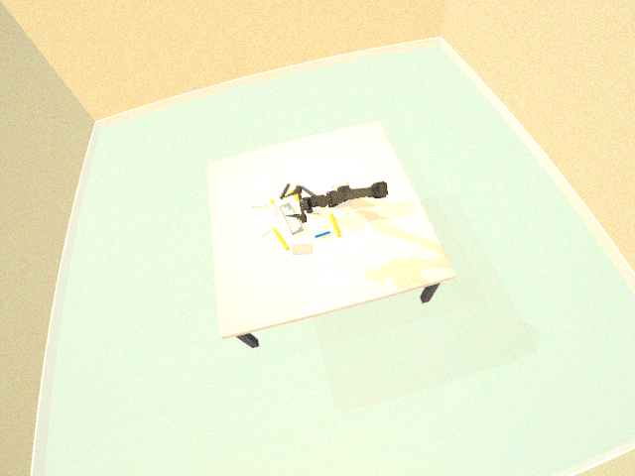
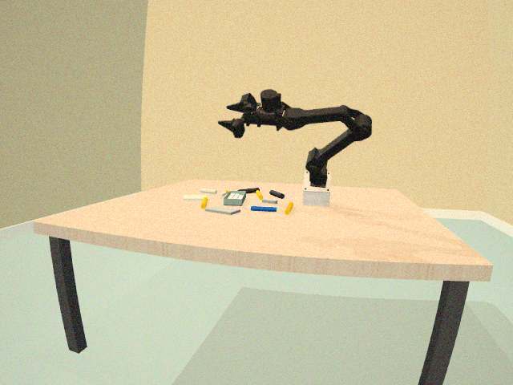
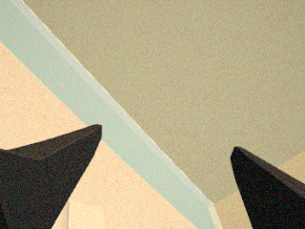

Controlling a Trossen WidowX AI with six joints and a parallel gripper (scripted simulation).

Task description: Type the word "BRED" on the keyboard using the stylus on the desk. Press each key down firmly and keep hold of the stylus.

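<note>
My gripper tip is now 130 mm past the blue stylus, 10 mm to the right of it and 340 mm above it. Round my gripper tip: white-and-yellow pen: 100 mm ahead, 280 mm to the right, 340 mm below.
</note>
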